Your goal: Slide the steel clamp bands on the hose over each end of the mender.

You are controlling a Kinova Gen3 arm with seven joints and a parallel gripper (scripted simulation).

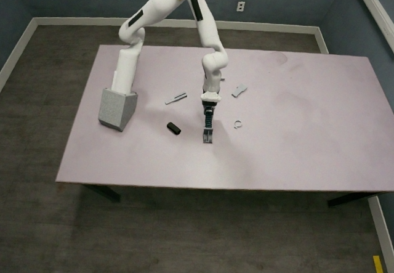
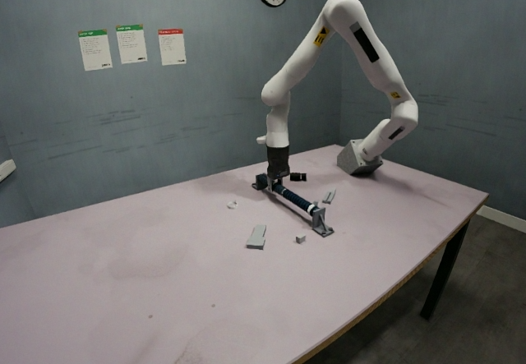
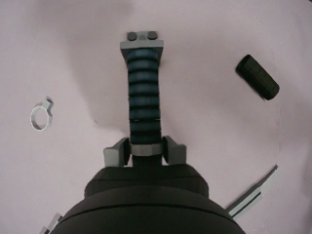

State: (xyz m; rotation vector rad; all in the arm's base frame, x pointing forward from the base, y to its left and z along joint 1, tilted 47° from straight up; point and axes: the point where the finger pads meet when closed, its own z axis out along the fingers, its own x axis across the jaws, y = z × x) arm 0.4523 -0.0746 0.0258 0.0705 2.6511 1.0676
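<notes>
Right now my hand is 27 cm to the right of the grey block, 7 cm short of it and 5 cm above it.
</notes>
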